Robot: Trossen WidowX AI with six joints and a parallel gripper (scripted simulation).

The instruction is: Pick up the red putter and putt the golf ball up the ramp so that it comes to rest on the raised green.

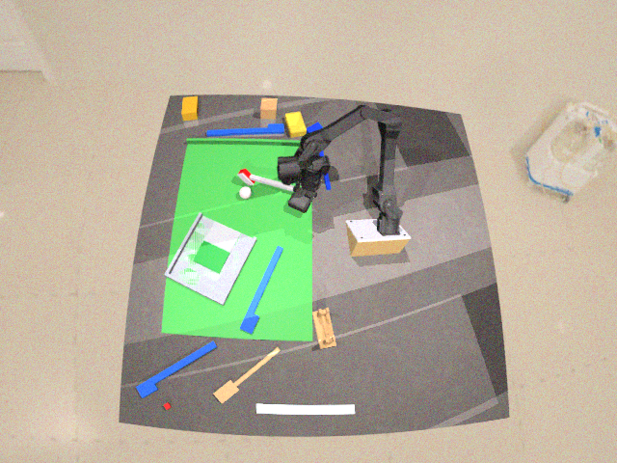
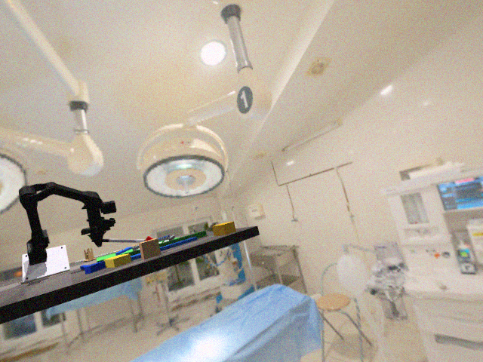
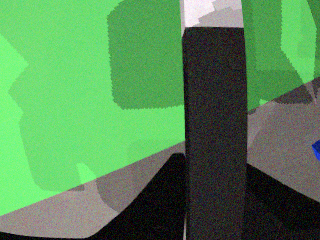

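My gripper tip is now 100 mm short of the red putter and 60 mm to the left of it. Also, from my gripper tip: wooden stand (20 mm behind, 420 mm to the left, 40 mm below); white golf ball (200 mm ahead, 60 mm to the right, 50 mm below); green mat (230 mm ahead, 70 mm to the left, 70 mm below).
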